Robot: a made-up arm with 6 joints. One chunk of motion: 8 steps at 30 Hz.
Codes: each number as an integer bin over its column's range. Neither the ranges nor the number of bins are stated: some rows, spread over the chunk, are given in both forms.
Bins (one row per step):
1: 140 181 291 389 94 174
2: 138 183 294 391 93 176
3: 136 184 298 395 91 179
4: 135 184 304 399 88 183
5: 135 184 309 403 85 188
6: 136 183 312 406 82 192
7: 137 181 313 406 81 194
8: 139 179 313 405 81 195
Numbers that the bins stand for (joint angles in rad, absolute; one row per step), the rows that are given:
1: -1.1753 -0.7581 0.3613 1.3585 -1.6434 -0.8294
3: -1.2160 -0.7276 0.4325 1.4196 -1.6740 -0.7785
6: -1.2160 -0.7378 0.5750 1.5315 -1.7656 -0.6462
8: -1.1855 -0.7785 0.5851 1.5213 -1.7757 -0.6157
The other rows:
2: -1.1957 -0.7378 0.3918 1.3789 -1.6536 -0.8090
4: -1.2262 -0.7276 0.4935 1.4603 -1.7045 -0.7378
5: -1.2262 -0.7276 0.5444 1.5010 -1.7350 -0.6869
7: -1.2059 -0.7581 0.5851 1.5315 -1.7757 -0.6258

